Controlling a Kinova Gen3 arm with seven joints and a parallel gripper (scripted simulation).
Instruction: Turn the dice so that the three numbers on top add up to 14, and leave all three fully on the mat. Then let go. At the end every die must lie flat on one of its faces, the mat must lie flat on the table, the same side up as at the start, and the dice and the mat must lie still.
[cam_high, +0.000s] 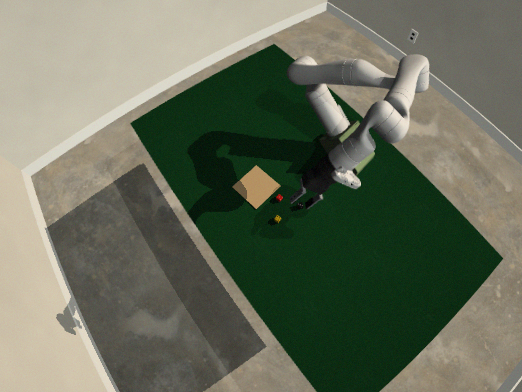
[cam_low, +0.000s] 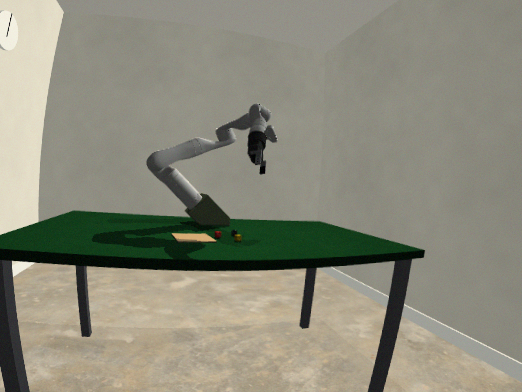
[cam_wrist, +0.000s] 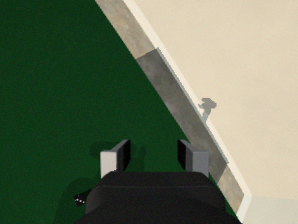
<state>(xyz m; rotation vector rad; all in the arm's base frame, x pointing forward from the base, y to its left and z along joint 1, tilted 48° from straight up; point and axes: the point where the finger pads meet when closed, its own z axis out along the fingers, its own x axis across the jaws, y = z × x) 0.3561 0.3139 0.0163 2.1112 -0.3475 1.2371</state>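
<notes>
My gripper is now 280 mm above the red die, 140 mm to the left of it and 30 mm past it. From my hand the other things lie so: black die: 280 mm below, 80 mm behind, 70 mm to the right; yellow die: 280 mm below, 80 mm to the right, 30 mm ahead; tan mat: 280 mm below, 240 mm to the right, 10 mm ahead.
</notes>
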